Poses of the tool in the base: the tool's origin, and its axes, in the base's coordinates. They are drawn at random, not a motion.
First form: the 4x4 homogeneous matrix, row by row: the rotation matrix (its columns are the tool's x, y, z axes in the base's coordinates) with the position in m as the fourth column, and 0 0 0 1 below. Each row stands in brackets.
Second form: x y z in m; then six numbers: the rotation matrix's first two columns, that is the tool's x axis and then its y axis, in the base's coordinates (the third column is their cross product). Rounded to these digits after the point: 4 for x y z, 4 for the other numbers.
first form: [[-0.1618 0.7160 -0.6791 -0.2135], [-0.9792 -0.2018 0.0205 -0.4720], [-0.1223 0.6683 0.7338 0.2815], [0 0 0 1]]
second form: -0.2135 -0.4720 0.2815 -0.1618 -0.9792 -0.1223 0.7160 -0.2018 0.6683
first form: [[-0.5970 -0.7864 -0.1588 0.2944], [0.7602 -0.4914 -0.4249 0.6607], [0.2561 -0.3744 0.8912 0.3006], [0 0 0 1]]
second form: 0.2944 0.6607 0.3006 -0.5970 0.7602 0.2561 -0.7864 -0.4914 -0.3744
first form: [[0.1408 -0.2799 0.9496 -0.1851], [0.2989 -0.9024 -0.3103 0.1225], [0.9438 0.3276 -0.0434 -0.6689], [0 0 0 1]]
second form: -0.1851 0.1225 -0.6689 0.1408 0.2989 0.9438 -0.2799 -0.9024 0.3276
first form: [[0.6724 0.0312 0.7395 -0.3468], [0.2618 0.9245 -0.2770 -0.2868], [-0.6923 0.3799 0.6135 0.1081], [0 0 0 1]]
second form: -0.3468 -0.2868 0.1081 0.6724 0.2618 -0.6923 0.0312 0.9245 0.3799
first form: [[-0.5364 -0.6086 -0.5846 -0.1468], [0.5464 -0.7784 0.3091 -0.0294], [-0.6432 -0.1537 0.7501 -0.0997], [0 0 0 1]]
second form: -0.1468 -0.0294 -0.0997 -0.5364 0.5464 -0.6432 -0.6086 -0.7784 -0.1537
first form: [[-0.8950 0.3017 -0.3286 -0.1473], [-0.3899 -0.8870 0.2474 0.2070], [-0.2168 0.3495 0.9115 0.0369], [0 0 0 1]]
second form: -0.1473 0.2070 0.0369 -0.8950 -0.3899 -0.2168 0.3017 -0.8870 0.3495
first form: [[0.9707 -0.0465 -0.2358 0.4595], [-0.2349 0.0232 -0.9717 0.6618], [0.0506 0.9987 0.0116 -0.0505], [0 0 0 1]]
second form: 0.4595 0.6618 -0.0505 0.9707 -0.2349 0.0506 -0.0465 0.0232 0.9987
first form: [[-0.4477 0.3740 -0.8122 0.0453], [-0.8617 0.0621 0.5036 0.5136], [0.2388 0.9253 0.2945 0.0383], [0 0 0 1]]
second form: 0.0453 0.5136 0.0383 -0.4477 -0.8617 0.2388 0.3740 0.0621 0.9253
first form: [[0.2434 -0.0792 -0.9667 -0.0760], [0.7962 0.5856 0.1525 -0.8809], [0.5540 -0.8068 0.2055 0.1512], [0 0 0 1]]
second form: -0.0760 -0.8809 0.1512 0.2434 0.7962 0.5540 -0.0792 0.5856 -0.8068
